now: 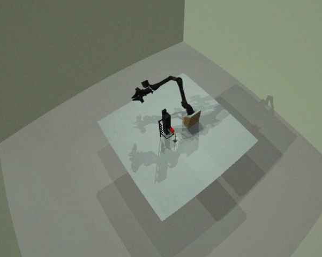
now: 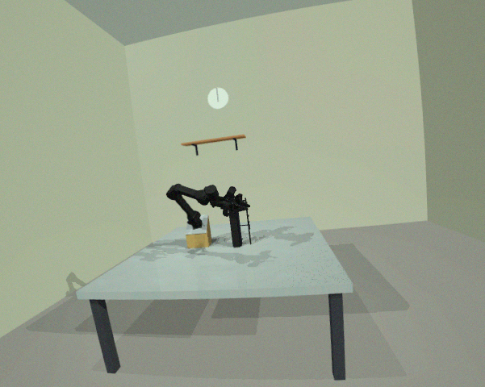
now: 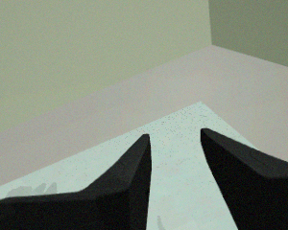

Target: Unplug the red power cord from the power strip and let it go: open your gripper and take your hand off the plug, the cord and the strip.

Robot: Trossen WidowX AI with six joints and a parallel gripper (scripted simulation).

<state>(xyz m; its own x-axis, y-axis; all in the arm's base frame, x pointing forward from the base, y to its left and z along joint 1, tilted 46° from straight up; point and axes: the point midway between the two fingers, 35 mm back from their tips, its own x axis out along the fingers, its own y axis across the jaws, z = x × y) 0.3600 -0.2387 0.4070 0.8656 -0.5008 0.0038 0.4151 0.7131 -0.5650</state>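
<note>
My gripper tip is now 45 cm to the right of the red plug, 15 cm above it and 9 cm past it. The rest, counted from my gripper tip: grey block (52 cm to the left, 31 cm below, 8 cm behind).
</note>
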